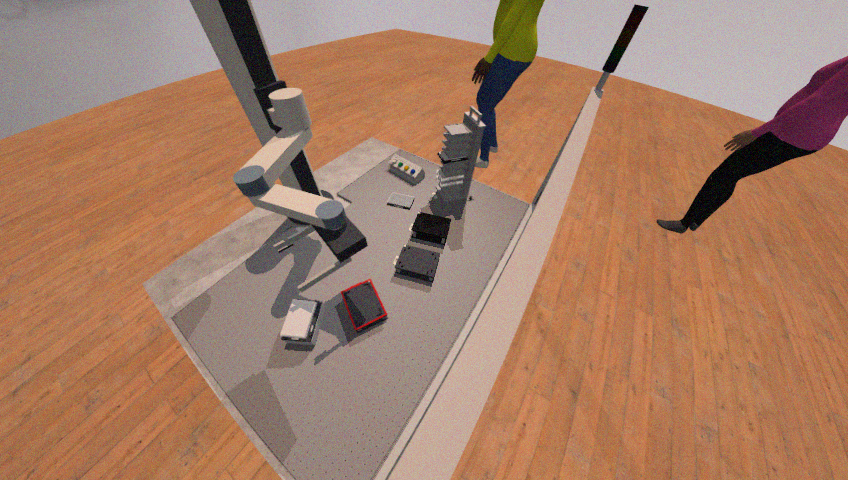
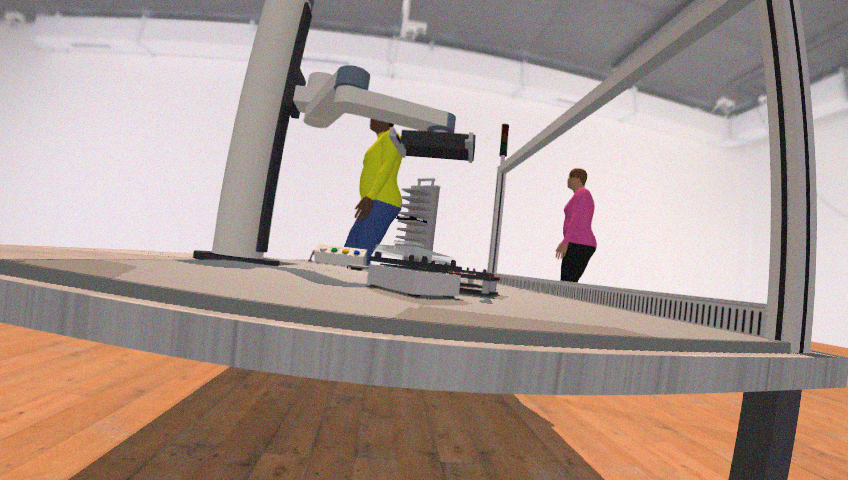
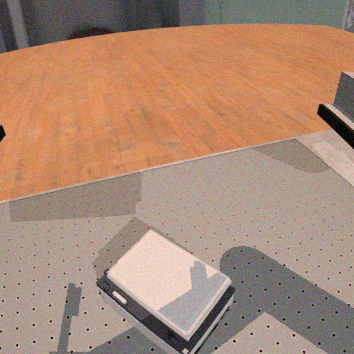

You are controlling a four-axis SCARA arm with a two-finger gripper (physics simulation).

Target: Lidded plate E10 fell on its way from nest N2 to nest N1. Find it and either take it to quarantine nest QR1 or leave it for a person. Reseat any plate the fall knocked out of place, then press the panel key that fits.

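Frame: origin at the arm's base, x ahead, y left, z up, level; metres.
Seen in the pictures: gripper, fingertip midpoint: (image 1: pixel 286 267) (image 2: pixel 430 133) (image 3: pixel 161 95).
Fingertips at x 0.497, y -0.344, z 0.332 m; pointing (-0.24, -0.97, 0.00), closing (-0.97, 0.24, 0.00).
Offsets run from my fingertips to a thing's top centre. "spot": to the spot under its first point.
My gripper (image 1: pixel 292 267) (image 3: pixel 161 95) is open and empty, high above the table beside the pale-topped plate. That plate @[dx -0.012, dy -0.073, dz -0.241 m] (image 1: pixel 300 318) (image 3: pixel 155 277) sits on a nest with a dark top and grey sides @[spot: dx -0.012, dy -0.154, dz -0.294 m] (image 2: pixel 413 280); whether it is fully seated is unclear. A red-rimmed dark nest @[dx +0.119, dy +0.104, dz -0.273 m] (image 1: pixel 364 304) stands beside it, with no plate visible on it. Two dark nests @[spot: dx +0.130, dy +0.549, dz -0.262 m] (image 1: pixel 431 227) @[spot: dx +0.183, dy +0.362, dz -0.271 m] (image 1: pixel 417 262) stand farther back. A flat pale rectangular piece @[dx -0.127, dy +0.651, dz -0.305 m] (image 1: pixel 401 200) lies near the key panel @[dx -0.255, dy +0.870, dz -0.235 m] (image 1: pixel 405 169) (image 2: pixel 342 255). No label is readable, so I cannot tell which is E10.
A tall shelf rack (image 1: pixel 474 139) (image 2: pixel 429 217) holds a dark item. A person in yellow (image 1: pixel 517 35) (image 2: pixel 380 166) stands behind it. A person in pink (image 1: pixel 803 113) (image 2: pixel 580 208) is beyond the long side rail. A signal tower (image 1: pixel 624 38) (image 2: pixel 504 139) stands at the rail's far end.
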